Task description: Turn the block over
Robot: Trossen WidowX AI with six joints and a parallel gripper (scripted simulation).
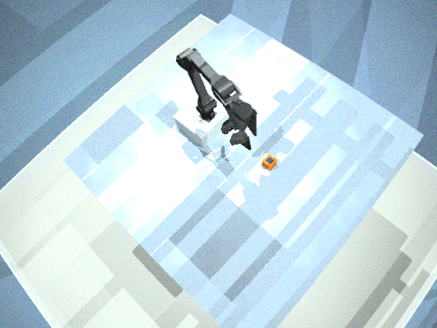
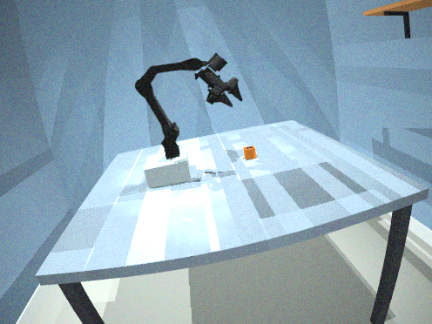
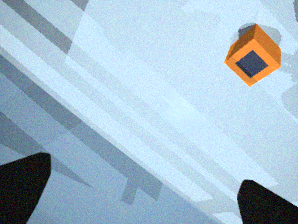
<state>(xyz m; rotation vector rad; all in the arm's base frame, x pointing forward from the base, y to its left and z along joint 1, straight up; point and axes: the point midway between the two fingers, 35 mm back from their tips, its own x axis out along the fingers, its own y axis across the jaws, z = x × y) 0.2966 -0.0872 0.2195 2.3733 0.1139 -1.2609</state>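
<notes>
Now: the block 24 cm below my gripper tip, 7 cm to the left of it and 5 cm ahead of it.
</notes>
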